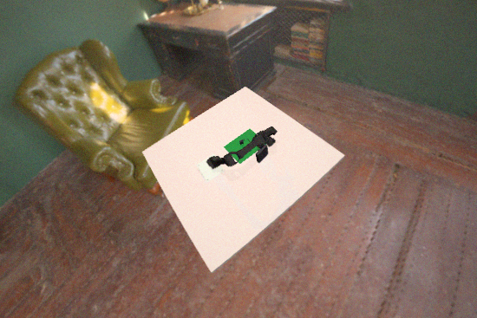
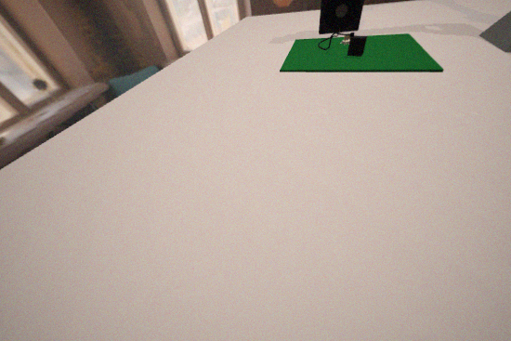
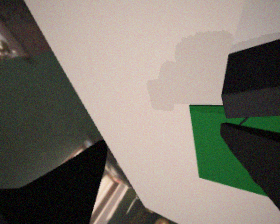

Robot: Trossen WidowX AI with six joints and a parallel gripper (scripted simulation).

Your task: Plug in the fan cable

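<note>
My gripper tip is 230 mm to the right of the dark fan plug, 140 mm above it and 130 mm past it. The rest, counted from my gripper tip: black fan: 110 mm below, 100 mm behind, 10 mm to the left; fan header: 170 mm below, 140 mm to the left, 120 mm behind; green board: 200 mm to the left, 180 mm below, 120 mm behind.
</note>
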